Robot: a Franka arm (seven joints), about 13 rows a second.
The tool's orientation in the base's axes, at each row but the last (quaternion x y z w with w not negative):
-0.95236, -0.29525, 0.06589, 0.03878
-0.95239, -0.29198, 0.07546, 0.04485
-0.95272, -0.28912, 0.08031, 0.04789
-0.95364, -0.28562, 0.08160, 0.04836
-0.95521, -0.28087, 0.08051, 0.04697
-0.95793, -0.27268, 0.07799, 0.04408
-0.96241, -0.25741, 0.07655, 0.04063
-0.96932, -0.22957, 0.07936, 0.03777
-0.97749, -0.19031, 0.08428, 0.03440
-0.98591, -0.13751, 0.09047, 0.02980
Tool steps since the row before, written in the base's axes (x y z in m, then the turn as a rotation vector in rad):
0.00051, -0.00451, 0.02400, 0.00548, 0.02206, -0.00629
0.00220, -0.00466, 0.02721, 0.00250, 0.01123, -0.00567
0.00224, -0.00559, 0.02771, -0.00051, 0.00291, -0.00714
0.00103, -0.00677, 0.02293, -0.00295, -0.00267, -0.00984
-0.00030, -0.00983, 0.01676, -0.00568, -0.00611, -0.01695
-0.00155, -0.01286, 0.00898, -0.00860, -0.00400, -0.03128
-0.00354, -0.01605, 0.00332, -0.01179, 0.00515, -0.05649
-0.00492, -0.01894, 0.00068, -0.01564, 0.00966, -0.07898
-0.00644, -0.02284, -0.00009, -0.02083, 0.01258, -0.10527
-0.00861, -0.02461, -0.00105, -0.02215, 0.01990, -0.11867
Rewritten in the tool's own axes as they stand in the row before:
-0.00461, 0.00129, -0.02395, 0.01764, -0.01438, 0.00617
-0.00402, 0.00153, -0.02736, 0.00903, -0.00716, 0.00562
-0.00476, 0.00203, -0.02788, 0.00210, -0.00170, 0.00724
-0.00583, 0.00300, -0.02302, -0.00265, 0.00200, 0.01008
-0.00773, 0.00582, -0.01685, -0.00588, 0.00440, 0.01741
-0.00923, 0.00896, -0.00911, -0.00541, 0.00293, 0.03210
-0.01150, 0.01175, -0.00330, -0.00036, -0.00357, 0.05783
-0.01298, 0.01465, -0.00052, 0.00134, -0.00682, 0.08079
-0.01450, 0.01878, 0.00043, 0.00169, -0.00881, 0.10767
-0.01477, 0.02144, 0.00180, 0.00475, -0.01507, 0.12132

